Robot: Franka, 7 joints.
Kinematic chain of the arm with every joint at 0, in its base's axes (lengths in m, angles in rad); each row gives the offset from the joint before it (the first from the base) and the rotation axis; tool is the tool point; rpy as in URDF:
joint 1: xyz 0 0 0.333 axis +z
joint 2: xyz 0 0 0 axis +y
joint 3: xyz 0 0 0.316 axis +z
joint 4: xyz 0.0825 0 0 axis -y
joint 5: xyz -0.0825 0 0.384 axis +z
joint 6: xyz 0 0 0 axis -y
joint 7: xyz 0.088 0 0 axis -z
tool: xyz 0 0 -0.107 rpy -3.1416 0 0
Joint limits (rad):
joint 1: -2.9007..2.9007
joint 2: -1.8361..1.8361
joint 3: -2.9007..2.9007
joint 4: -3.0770..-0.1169
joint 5: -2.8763..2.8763
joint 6: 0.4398..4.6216
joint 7: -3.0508..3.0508
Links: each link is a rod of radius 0.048 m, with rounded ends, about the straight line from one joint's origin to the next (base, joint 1, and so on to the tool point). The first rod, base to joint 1, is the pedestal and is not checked.
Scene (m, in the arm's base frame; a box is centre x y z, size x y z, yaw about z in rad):
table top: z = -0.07
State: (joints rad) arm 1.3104 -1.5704 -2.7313 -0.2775 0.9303 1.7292 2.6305
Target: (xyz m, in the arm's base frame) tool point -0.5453 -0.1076 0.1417
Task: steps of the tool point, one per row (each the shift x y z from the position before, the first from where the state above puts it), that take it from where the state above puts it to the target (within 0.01 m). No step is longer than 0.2 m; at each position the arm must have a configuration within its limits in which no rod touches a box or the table.
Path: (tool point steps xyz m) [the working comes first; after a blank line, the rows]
Joints at the target: -0.1010 -1.0921 -2.9007 -1.2707 0.4408 0.7295 2.6305
Straight joint move there: clear.

1: -0.1677 0.0623 -0.0235
2: -0.1469 0.1137 -0.0198
3: -0.1082 0.1552 -0.0122
4: -0.0566 0.1801 -0.0019
5: -0.0001 0.1840 0.0102

